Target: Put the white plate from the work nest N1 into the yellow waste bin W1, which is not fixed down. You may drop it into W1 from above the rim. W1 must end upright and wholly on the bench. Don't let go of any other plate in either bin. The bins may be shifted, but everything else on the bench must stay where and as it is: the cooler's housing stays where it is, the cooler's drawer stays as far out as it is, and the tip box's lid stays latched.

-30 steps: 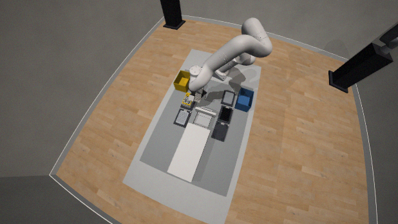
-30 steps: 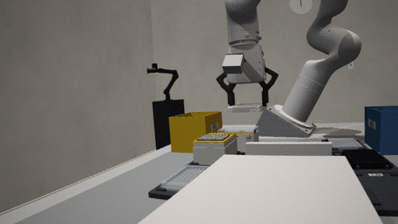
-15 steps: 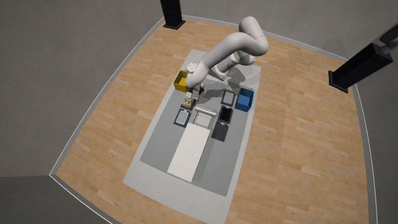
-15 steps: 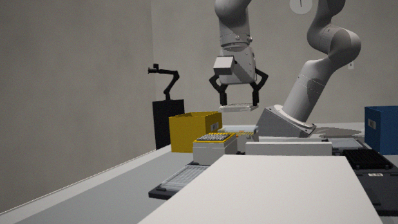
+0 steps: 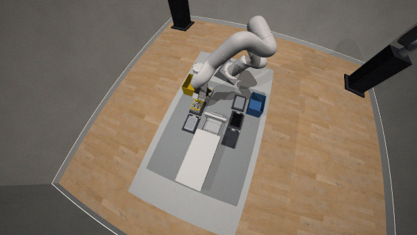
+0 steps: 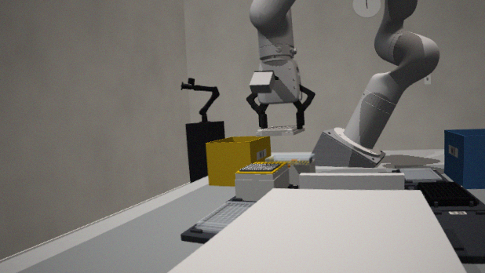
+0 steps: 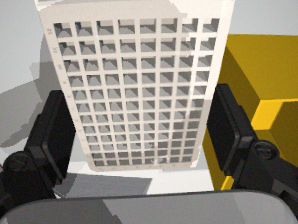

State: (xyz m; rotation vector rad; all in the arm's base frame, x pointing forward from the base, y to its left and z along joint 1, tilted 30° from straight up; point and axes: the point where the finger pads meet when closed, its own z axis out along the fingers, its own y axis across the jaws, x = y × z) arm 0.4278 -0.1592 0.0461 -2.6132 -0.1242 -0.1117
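My gripper is now 100 mm past the yellow waste bin, 170 mm to the left of it and 120 mm above it. Round my hand: black plate 40 mm ahead, 360 mm to the left, 140 mm below; white plate 10 mm below; yellow-rimmed tip box 60 mm ahead, 30 mm to the right, 100 mm below.
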